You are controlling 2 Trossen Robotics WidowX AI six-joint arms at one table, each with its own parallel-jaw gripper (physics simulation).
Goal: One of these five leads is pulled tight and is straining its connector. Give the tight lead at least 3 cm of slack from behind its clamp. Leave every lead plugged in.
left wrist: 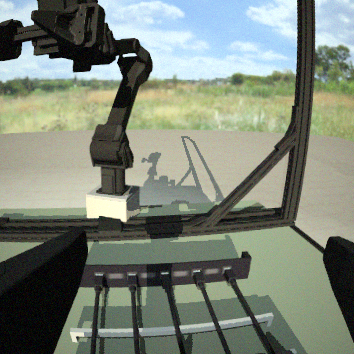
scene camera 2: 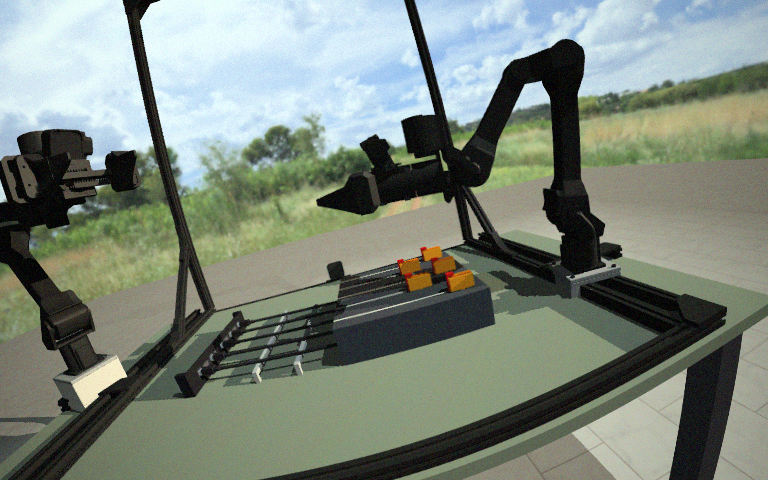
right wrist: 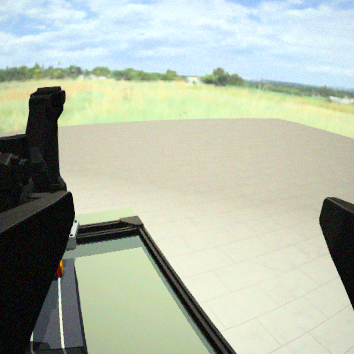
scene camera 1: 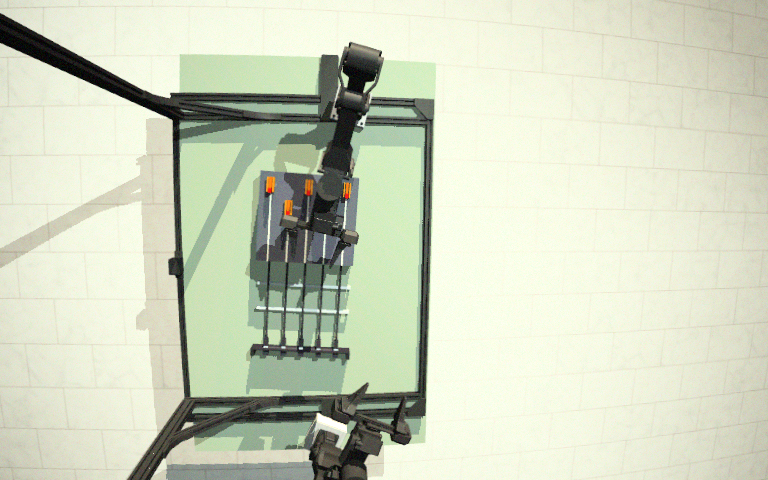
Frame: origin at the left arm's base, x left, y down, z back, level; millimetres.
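Seen in the pictures: left gripper, between the fingertips: (left wrist: 211, 248) (scene camera 2: 324, 200) (scene camera 1: 311, 264); right gripper, between the fingertips: (left wrist: 3, 21) (scene camera 2: 104, 154) (right wrist: 201, 208) (scene camera 1: 387, 390); left arm's base, origin of its link: (scene camera 2: 582, 265); right arm's base, origin of its link: (left wrist: 113, 189) (scene camera 2: 84, 366) (scene camera 1: 325, 440).
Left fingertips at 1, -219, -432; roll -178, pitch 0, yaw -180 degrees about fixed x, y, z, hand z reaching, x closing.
Note:
Pixels of each thing's top centre, then the offset from my left fingertips to it, as dx, dy, dz. Level surfaces: height alone.
- outer clamp, centre of its top: (scene camera 2: 430, 248) (scene camera 1: 270, 184) -161, +164, +158
- nearest clamp, centre of its top: (scene camera 2: 460, 276) +54, +165, +197
- green table, height of its surface: dy +254
Five thin leads run side by side from a dark connector strip (scene camera 1: 343, 353) (scene camera 2: 188, 380) (left wrist: 244, 265) to a dark block (scene camera 1: 276, 249) (scene camera 2: 419, 325) (right wrist: 73, 310). Their near ends are plugged into the strip. Orange clamps with red parts sit on the block, such as the outer clamp (scene camera 1: 270, 185) and the nearest clamp (scene camera 2: 459, 280). I cannot tell which lead is tight. My left gripper (scene camera 1: 309, 251) (scene camera 2: 339, 198) (left wrist: 211, 248) is open and empty, high above the block, hiding one clamp in scene camera 1. My right gripper (scene camera 1: 385, 391) (scene camera 2: 79, 169) (right wrist: 201, 208) is open and empty, raised beyond the strip.
Two pale crossbars, one nearer the strip (scene camera 1: 297, 310) (scene camera 2: 257, 370) and one nearer the block (scene camera 1: 303, 286) (scene camera 2: 299, 366), stand across the leads. A black frame (scene camera 1: 427, 254) (scene camera 2: 509, 435) (right wrist: 175, 290) borders the green table (scene camera 1: 390, 254) (scene camera 2: 538, 362), with uprights rising at its corners.

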